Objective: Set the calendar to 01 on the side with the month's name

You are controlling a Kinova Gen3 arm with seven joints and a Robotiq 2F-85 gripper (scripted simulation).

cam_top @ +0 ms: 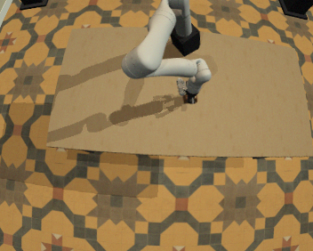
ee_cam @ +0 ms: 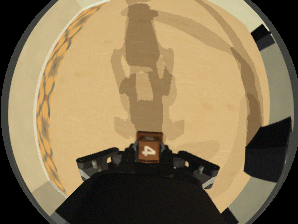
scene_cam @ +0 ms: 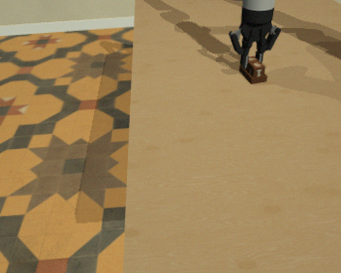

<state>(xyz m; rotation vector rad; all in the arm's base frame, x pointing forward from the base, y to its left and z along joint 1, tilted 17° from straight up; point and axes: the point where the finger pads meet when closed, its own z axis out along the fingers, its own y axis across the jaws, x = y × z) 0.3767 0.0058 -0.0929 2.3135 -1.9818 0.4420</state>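
Right now my hand is 30 mm above the tray and 20 mm to the right of it.
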